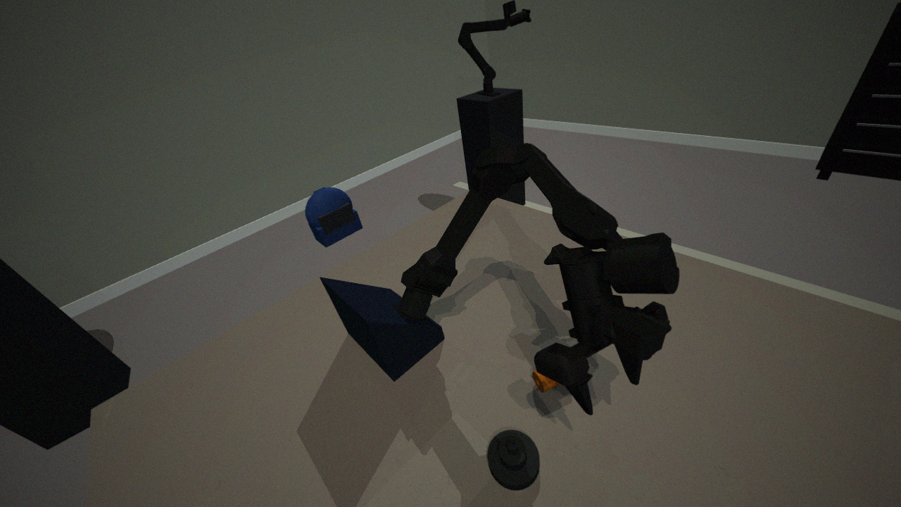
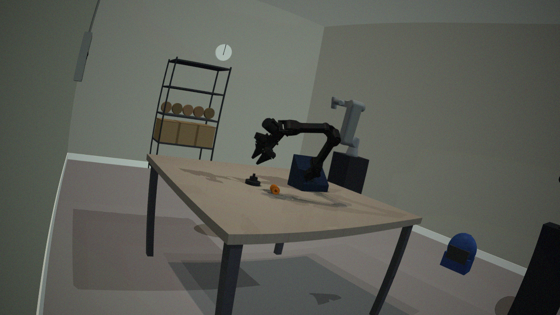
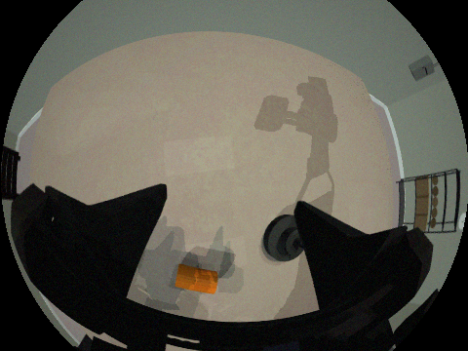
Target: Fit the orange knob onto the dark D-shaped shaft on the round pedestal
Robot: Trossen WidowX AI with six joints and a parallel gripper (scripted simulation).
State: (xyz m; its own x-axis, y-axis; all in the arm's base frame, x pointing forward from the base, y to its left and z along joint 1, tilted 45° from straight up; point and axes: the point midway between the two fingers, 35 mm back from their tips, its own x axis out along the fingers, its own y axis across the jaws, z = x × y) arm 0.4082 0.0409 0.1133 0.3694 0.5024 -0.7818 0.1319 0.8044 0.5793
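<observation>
The orange knob is 130 mm below my gripper tip, 130 mm behind it and 30 mm to the left of it. From my gripper tip the other things lie so: round dark pedestal: 130 mm to the right, 120 mm below, 80 mm behind.
</observation>
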